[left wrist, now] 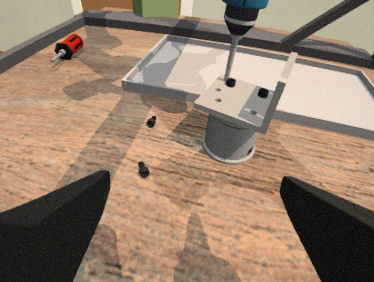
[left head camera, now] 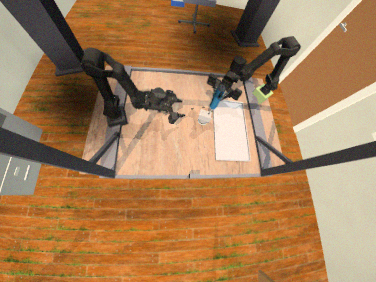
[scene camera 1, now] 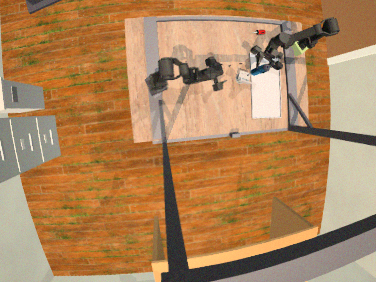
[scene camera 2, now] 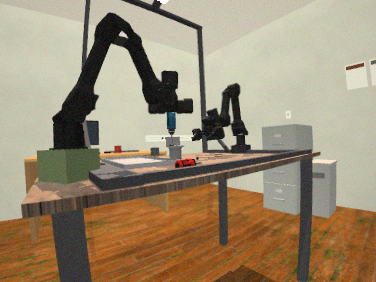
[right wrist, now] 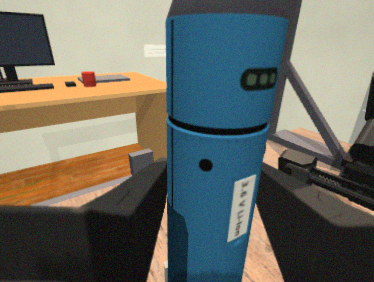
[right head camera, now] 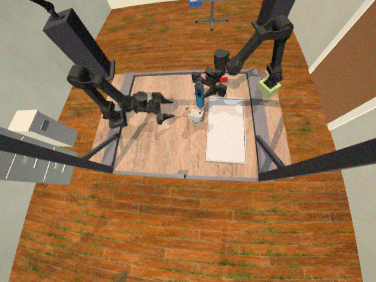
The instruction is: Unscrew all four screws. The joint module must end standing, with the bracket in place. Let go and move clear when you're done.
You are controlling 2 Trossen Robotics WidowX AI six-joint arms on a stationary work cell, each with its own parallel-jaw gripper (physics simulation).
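Note:
The grey joint module stands upright on the table with the light bracket on top. Two black screws, one at the back and one near the bracket's upright wall, sit in the bracket. Two other screws, one farther back and one nearer, lie on the table. My right gripper is shut on the blue electric screwdriver, whose bit tip is close beside the back screw; contact is unclear. My left gripper is open and empty, facing the module.
A white tray lies just beyond the module in the left wrist view. A red screwdriver lies near the table's edge. A green block is under the right arm's base.

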